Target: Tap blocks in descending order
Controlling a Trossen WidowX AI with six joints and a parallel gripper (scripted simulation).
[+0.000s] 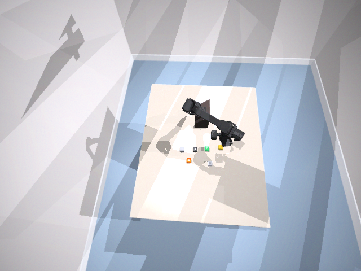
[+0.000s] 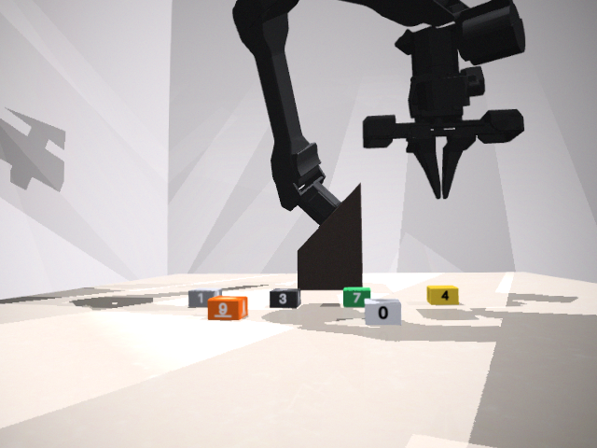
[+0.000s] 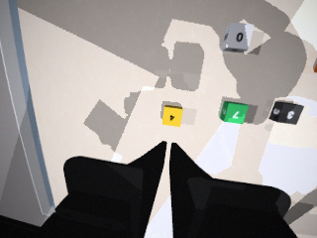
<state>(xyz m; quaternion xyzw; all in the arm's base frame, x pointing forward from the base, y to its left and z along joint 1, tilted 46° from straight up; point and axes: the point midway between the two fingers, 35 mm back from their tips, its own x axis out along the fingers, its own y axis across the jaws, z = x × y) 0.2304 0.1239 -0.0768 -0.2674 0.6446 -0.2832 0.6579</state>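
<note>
My gripper tip is 120 mm above the yellow 4 block. Also, from my gripper tip: white 0 block (130 mm ahead, 120 mm below, 80 mm to the right); green 7 block (120 mm below, 110 mm to the right, 10 mm ahead); black 3 block (190 mm to the right, 120 mm below, 20 mm ahead).
</note>
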